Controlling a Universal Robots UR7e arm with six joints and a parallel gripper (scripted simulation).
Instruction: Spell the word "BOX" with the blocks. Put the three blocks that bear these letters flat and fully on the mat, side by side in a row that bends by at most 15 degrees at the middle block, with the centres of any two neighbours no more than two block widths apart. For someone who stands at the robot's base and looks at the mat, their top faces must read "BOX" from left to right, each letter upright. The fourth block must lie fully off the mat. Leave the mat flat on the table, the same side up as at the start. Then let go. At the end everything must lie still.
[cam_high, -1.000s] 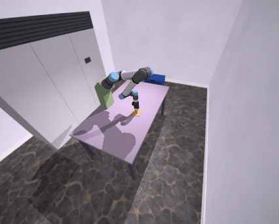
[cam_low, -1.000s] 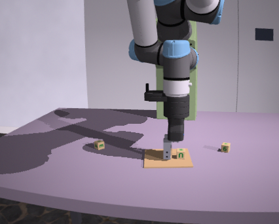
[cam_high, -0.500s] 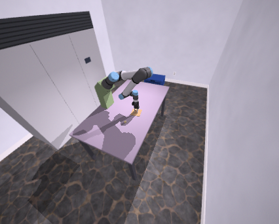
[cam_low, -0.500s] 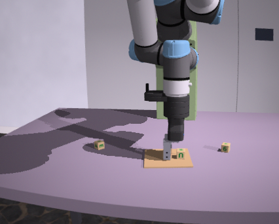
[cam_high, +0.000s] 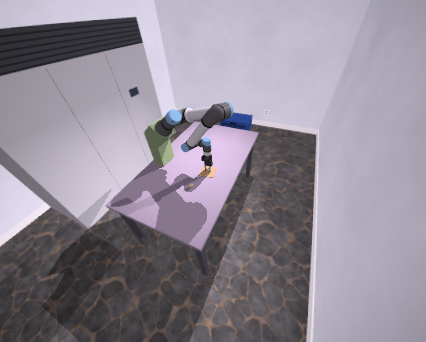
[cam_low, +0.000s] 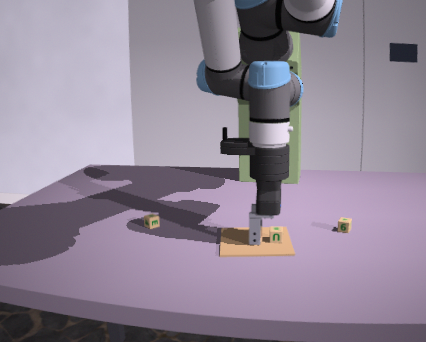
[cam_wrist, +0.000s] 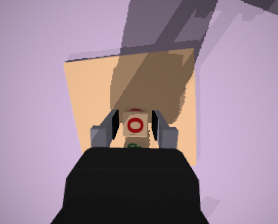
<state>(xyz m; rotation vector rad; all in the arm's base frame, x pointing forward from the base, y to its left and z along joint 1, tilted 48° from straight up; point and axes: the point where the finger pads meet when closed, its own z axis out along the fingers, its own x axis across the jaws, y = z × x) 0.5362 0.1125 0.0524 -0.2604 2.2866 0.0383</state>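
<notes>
Right now the mat is 20 mm below my hand.
</notes>
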